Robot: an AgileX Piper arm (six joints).
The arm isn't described. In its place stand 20 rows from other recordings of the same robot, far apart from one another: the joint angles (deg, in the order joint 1, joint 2, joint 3, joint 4, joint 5, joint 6), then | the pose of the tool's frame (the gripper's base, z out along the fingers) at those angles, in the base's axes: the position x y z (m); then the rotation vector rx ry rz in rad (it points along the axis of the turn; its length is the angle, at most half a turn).
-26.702, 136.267, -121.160, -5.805, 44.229, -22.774 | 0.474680 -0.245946 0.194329 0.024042 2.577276 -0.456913
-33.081, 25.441, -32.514, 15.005, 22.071, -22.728 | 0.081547 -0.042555 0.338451 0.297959 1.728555 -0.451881
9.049, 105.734, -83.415, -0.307, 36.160, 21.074 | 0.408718 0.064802 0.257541 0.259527 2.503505 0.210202
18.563, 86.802, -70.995, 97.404, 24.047, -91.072 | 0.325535 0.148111 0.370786 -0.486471 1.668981 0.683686
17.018, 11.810, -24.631, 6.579, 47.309, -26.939 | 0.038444 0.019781 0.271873 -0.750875 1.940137 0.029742
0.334, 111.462, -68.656, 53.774, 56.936, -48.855 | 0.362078 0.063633 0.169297 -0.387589 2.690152 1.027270
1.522, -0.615, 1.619, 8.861, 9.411, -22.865 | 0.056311 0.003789 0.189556 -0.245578 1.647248 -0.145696
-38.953, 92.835, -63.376, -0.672, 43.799, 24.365 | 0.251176 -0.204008 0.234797 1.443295 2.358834 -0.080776
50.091, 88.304, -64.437, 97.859, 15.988, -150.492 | 0.210964 0.290931 0.321072 -1.558629 1.007516 0.229904
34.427, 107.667, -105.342, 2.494, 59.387, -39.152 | 0.346068 0.241329 0.338012 -1.521489 2.058035 0.024843
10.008, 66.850, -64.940, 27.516, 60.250, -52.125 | 0.212819 0.074621 0.365761 -1.129498 2.151559 0.305434
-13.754, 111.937, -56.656, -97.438, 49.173, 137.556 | 0.336676 -0.152704 0.151623 1.252825 1.696718 -0.735212
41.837, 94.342, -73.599, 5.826, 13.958, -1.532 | 0.286298 0.259304 0.309793 -0.702412 2.009713 0.507387
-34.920, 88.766, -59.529, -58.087, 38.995, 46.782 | 0.236409 -0.224324 0.266624 0.908559 2.290079 -0.989002
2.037, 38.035, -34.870, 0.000, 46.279, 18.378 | 0.116174 0.004132 0.293679 0.334452 2.329433 0.175104
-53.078, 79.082, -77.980, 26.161, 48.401, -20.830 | 0.202722 -0.219840 0.389733 0.797832 2.102715 -0.137901
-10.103, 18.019, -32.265, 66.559, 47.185, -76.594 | 0.050156 0.053272 0.345784 -0.670708 1.481783 0.212669
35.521, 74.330, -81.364, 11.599, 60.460, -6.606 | 0.203678 0.164952 0.412602 -0.842177 2.299344 0.486583
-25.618, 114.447, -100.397, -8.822, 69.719, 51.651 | 0.373944 -0.193827 0.258093 1.774209 2.311346 -0.148340
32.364, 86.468, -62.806, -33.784, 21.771, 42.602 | 0.294554 0.164450 0.294198 -0.300896 2.186828 0.189848
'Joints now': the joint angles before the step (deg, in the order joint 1, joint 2, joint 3, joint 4, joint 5, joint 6). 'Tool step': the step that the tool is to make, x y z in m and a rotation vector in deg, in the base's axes. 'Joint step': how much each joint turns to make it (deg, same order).
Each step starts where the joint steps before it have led.
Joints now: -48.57 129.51 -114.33 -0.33 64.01 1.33
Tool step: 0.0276 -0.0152 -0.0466 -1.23 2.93 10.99
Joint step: 1.24 10.50 -9.41 -0.35 -0.12 -10.04
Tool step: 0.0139 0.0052 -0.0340 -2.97 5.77 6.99
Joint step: 2.37 4.17 -0.52 -5.58 -1.97 -3.34
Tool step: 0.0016 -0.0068 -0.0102 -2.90 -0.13 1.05
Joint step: -0.13 1.48 -0.36 -2.09 -3.32 -0.22
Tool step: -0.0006 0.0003 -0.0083 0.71 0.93 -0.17
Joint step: 0.01 0.89 0.01 -0.21 0.29 0.21
